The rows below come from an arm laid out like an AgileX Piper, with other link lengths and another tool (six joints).
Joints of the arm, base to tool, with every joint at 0 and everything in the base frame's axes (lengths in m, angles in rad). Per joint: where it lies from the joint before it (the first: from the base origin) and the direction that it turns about. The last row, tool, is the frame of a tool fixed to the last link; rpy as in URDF.
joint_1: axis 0 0 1 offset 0 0 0.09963
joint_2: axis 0 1 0 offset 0 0 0
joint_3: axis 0 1 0 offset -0.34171 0 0.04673
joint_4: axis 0.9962 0 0.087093 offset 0.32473 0 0.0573
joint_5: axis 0 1 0 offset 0 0 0
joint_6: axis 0.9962 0 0.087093 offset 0.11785 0 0.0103
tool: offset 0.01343 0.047 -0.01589 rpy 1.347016 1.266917 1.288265
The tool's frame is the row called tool.
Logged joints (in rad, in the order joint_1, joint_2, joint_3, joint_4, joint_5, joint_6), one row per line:
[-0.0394, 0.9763, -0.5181, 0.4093, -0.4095, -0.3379]
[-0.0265, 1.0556, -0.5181, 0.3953, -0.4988, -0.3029]
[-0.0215, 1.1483, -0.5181, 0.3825, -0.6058, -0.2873]
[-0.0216, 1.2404, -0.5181, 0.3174, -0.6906, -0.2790]
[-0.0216, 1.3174, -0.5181, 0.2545, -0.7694, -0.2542]
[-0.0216, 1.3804, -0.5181, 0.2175, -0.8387, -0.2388]
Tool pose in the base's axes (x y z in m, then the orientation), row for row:
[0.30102, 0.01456, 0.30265, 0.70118, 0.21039, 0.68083, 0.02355]
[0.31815, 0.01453, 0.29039, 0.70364, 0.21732, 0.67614, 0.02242]
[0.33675, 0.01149, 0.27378, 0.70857, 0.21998, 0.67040, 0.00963]
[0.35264, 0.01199, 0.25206, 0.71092, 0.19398, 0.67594, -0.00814]
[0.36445, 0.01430, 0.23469, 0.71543, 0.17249, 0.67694, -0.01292]
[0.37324, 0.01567, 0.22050, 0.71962, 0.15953, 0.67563, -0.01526]
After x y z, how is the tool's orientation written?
As a quaternion, w x y z.
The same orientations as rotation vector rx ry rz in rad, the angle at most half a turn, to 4 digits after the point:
[0.4684, 1.5159, 0.0524]
[0.4834, 1.5040, 0.0499]
[0.4884, 1.4884, 0.0214]
[0.4303, 1.4994, -0.0181]
[0.3819, 1.4990, -0.0286]
[0.3527, 1.4937, -0.0337]

